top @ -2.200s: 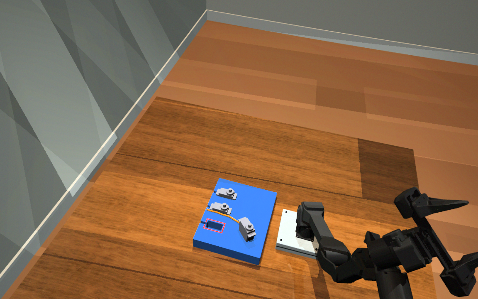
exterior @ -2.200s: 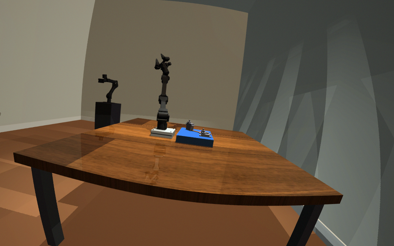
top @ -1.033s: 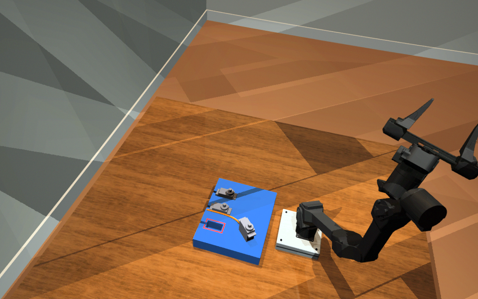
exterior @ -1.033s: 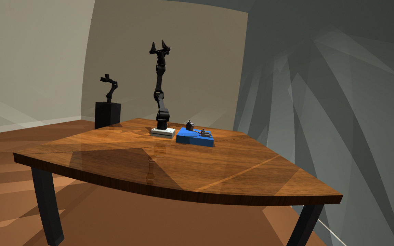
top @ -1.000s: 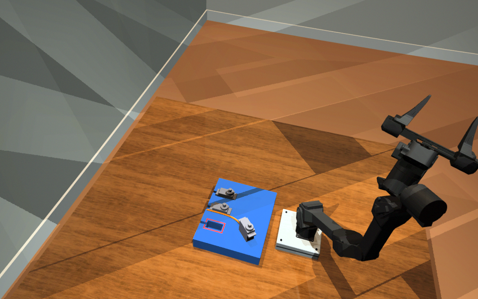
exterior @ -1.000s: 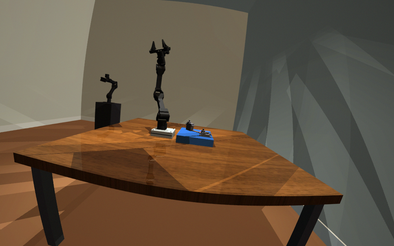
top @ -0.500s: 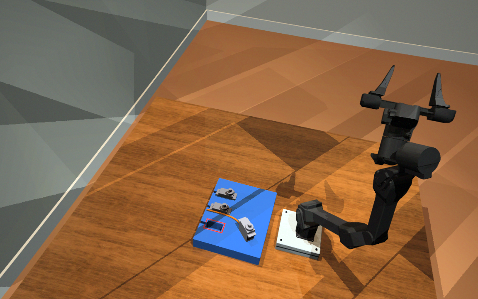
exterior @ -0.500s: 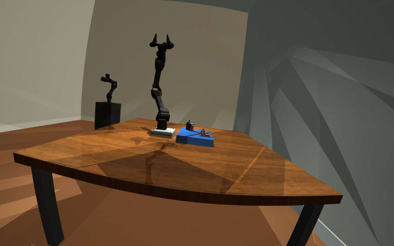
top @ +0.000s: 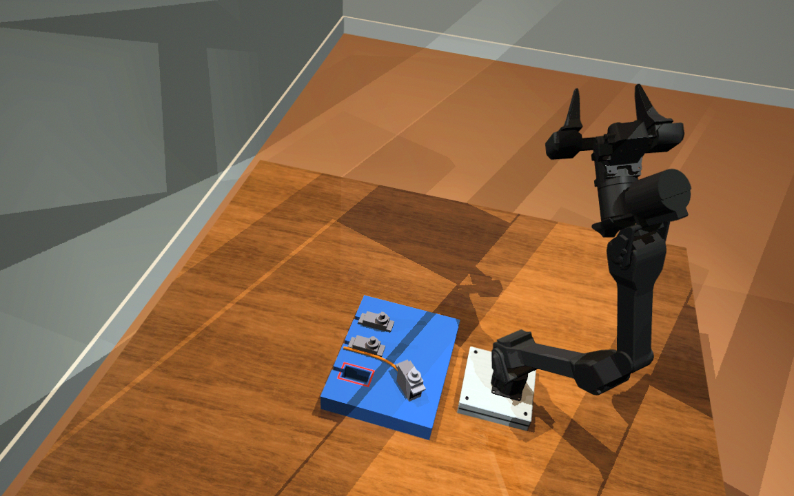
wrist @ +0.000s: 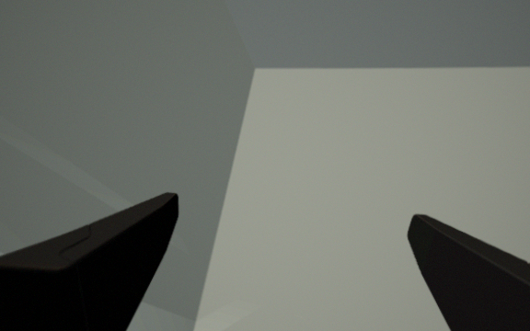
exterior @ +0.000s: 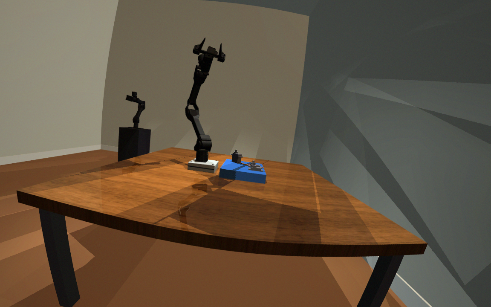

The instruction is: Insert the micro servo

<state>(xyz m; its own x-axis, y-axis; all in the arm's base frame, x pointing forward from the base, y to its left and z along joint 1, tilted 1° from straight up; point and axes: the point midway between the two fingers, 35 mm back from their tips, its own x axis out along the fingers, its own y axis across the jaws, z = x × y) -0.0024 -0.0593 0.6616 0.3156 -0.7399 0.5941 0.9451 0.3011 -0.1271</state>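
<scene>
My gripper tip is 700 mm above the blue deck, 220 mm short of it and 80 mm to the right of it.
</scene>
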